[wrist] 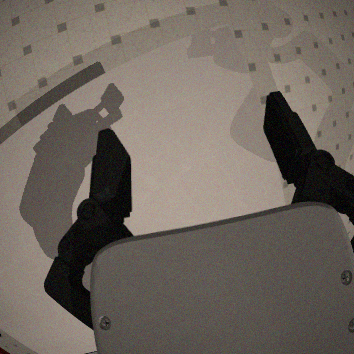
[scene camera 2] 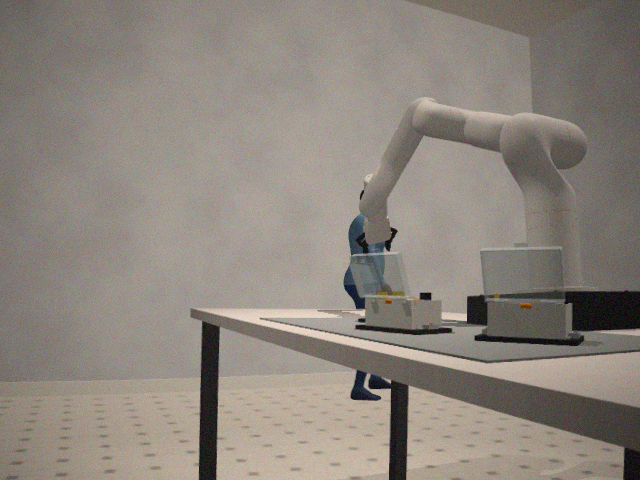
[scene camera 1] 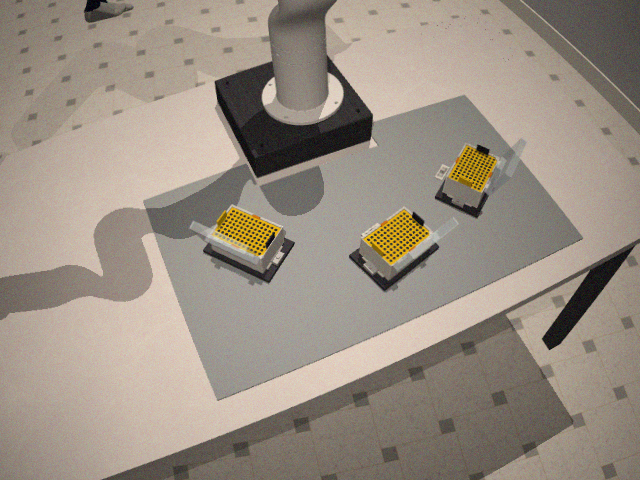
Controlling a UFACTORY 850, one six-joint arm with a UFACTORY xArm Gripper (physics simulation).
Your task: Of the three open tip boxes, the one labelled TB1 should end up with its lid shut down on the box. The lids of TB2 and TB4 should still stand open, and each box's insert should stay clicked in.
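Three tip boxes with yellow inserts stand apart: a left box (scene camera 1: 247, 235), a middle box (scene camera 1: 395, 240) and a far right box (scene camera 1: 471, 170). Their labels are not readable, so I cannot tell which is TB1. Each clear lid stands open: the left lid (scene camera 1: 200, 228), the middle lid (scene camera 1: 445, 229) and the right lid (scene camera 1: 512, 159). The inserts look level in their boxes. In scene camera 2, two boxes (scene camera 2: 426, 314) (scene camera 2: 529, 320) show with raised lids. My gripper (scene camera 2: 376, 248) (wrist: 192, 124) is open and empty, up in the air away from the boxes; it does not show in scene camera 1.
The boxes stand on black bases on a grey mat (scene camera 1: 310, 320) (scene camera 2: 454, 347), on a pale table (scene camera 1: 62, 361) (scene camera 2: 568, 374). The arm's black mounting block (scene camera 1: 310, 144) stands at the mat's back edge. A person in blue (scene camera 2: 355, 229) shows behind the arm in scene camera 2.
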